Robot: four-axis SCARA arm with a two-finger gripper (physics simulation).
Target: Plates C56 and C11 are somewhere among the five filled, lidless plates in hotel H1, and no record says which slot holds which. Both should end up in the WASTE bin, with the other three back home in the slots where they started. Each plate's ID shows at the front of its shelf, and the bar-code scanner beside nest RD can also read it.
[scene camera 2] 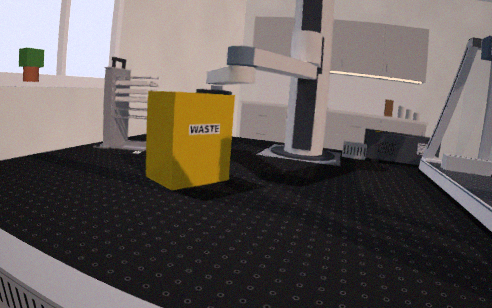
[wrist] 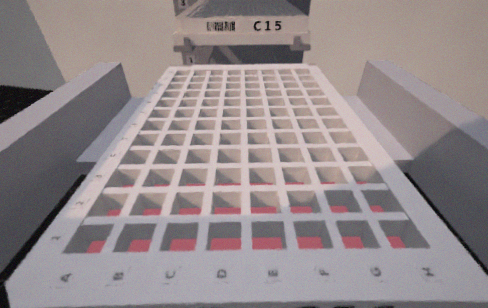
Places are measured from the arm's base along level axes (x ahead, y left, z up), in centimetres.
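Where they show: gripper, fingertip midpoint: (wrist: 243, 85); arm's base, link origin: (scene camera 2: 302, 156).
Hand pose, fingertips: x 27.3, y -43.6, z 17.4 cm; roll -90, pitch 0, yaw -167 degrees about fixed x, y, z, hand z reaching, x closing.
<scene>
Each offset is from my fingertips to the top centre of the thing. "spot": to the spot under its first point.
My gripper (scene camera 2: 214, 92) (wrist: 243, 85) is shut on white plate C56 @(dy +2.3, dx -0.5, dz -0.3 cm) (wrist: 240, 262), one finger along each long side. The plate is level, its wells show red at the near rows, and its front ID is cut off at the lower edge of the wrist view. Plate C15 @(dy -12.3, dx +3.0, dz +1.6 cm) (wrist: 242, 25) sits in the hotel ahead; the shelf beneath it, marked 1, holds no plate. In the scene view, hotel H1 (scene camera 2: 116, 105) stands at the left with several plates whose IDs cannot be read. The yellow WASTE bin @(dy +23.6, dx +27.5, dz +3.8 cm) (scene camera 2: 205, 155) stands before the gripper and hides its fingers.
The arm's column (scene camera 2: 306, 115) stands behind and right of the bin. A grey slotted block @(spot: dy +63.8, dx -31.7, dz -12.9 cm) (scene camera 2: 354, 150) and a dark box @(spot: dy +80.0, dx -30.8, dz -9.0 cm) (scene camera 2: 395, 146) are farther right. A slanted frame (scene camera 2: 454, 97) rises at the right edge. A potted plant (scene camera 2: 31, 65) is on the window sill.
</scene>
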